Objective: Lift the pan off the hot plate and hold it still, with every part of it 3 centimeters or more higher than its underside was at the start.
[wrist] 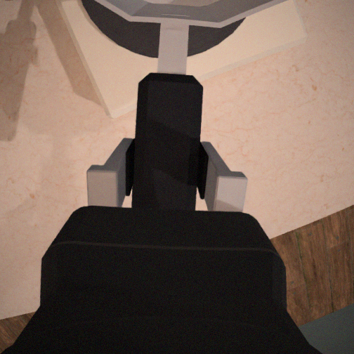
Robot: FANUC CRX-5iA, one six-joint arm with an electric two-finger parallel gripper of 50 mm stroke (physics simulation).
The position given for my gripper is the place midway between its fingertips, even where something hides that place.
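There is a grey pan (169, 102) that I can see, and along with it I see my own gripper (165, 157).
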